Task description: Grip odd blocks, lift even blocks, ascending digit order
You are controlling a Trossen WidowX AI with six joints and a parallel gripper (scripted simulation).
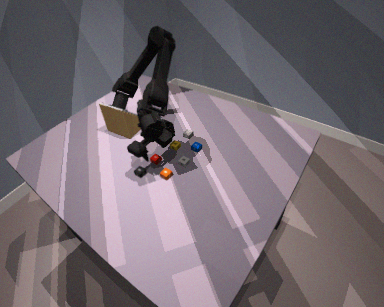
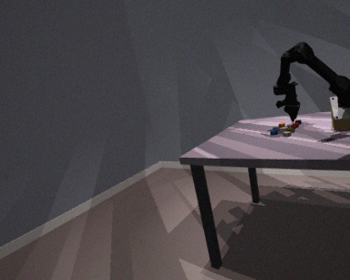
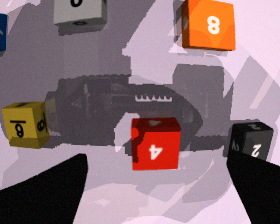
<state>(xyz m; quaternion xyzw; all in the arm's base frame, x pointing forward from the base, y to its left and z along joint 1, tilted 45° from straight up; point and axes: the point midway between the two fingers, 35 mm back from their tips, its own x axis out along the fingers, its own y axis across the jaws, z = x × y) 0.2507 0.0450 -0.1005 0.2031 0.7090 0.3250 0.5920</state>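
Now: gripper tip 3 cm above the red block. Round my gripper tip: orange block (8 cm ahead, 3 cm to the right, 3 cm below); then black block (8 cm to the right, 3 cm below); then yellow block (10 cm to the left, 3 cm below).
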